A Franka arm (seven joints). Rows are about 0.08 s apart.
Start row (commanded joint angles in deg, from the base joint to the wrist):
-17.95, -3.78, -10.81, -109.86, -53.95, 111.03, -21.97
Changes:
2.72, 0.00, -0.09, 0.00, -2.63, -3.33, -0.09
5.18, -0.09, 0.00, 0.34, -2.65, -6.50, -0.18
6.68, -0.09, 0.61, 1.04, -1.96, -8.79, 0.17
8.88, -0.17, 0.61, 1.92, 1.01, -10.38, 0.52
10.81, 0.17, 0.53, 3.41, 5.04, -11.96, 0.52
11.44, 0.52, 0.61, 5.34, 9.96, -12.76, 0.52
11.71, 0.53, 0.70, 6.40, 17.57, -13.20, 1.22
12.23, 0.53, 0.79, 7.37, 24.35, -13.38, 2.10
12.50, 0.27, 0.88, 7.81, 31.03, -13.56, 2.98
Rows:
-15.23, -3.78, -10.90, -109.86, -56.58, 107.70, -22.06
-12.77, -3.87, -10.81, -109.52, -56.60, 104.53, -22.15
-11.27, -3.87, -10.20, -108.82, -55.91, 102.24, -21.80
-9.07, -3.95, -10.20, -107.94, -52.94, 100.65, -21.45
-7.14, -3.61, -10.28, -106.45, -48.91, 99.07, -21.45
-6.51, -3.26, -10.20, -104.52, -43.99, 98.27, -21.45
-6.24, -3.25, -10.11, -103.46, -36.38, 97.83, -20.75
-5.72, -3.25, -10.02, -102.49, -29.60, 97.65, -19.87
-5.45, -3.51, -9.93, -102.05, -22.92, 97.47, -18.99

